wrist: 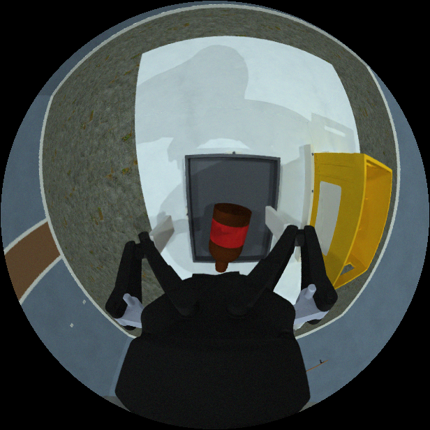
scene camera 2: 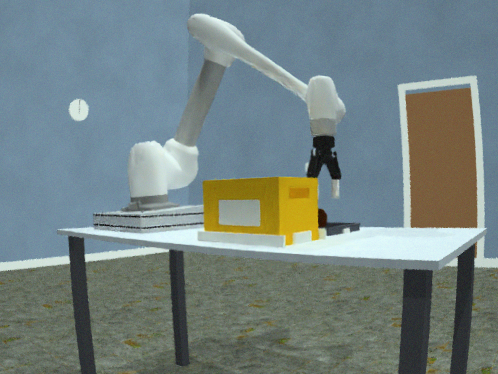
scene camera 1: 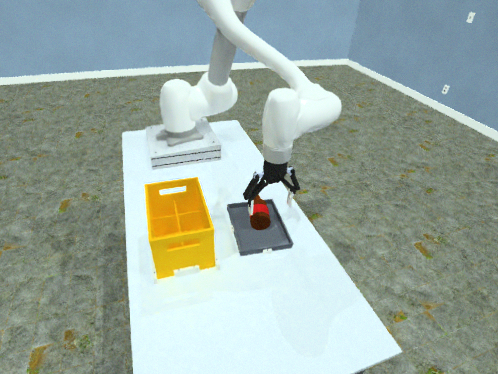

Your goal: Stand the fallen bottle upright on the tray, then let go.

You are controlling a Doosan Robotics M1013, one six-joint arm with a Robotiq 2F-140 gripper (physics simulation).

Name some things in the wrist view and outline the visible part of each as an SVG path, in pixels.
My gripper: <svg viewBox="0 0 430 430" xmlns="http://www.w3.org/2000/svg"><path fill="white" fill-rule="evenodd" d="M312 225L304 225L304 229L297 229L296 225L290 225L273 207L265 206L265 224L277 242L266 258L261 258L248 275L239 274L239 271L221 274L198 273L181 280L160 254L174 232L170 215L166 215L149 234L147 231L138 233L140 243L135 244L133 240L126 242L114 288L105 303L105 310L125 329L142 328L140 336L129 343L114 389L121 403L131 413L198 429L249 427L279 420L301 410L309 401L310 392L302 353L293 334L293 325L306 321L312 325L318 323L337 299L336 291L326 275L320 244ZM142 258L147 258L165 292L145 307L142 306L141 291ZM300 246L301 287L295 304L291 304L288 299L273 290L295 246Z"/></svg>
A brown bottle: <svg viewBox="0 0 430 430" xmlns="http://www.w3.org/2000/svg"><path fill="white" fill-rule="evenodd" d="M219 202L214 205L208 247L209 253L216 260L216 271L225 272L228 262L238 258L242 252L251 218L251 210L242 205Z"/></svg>
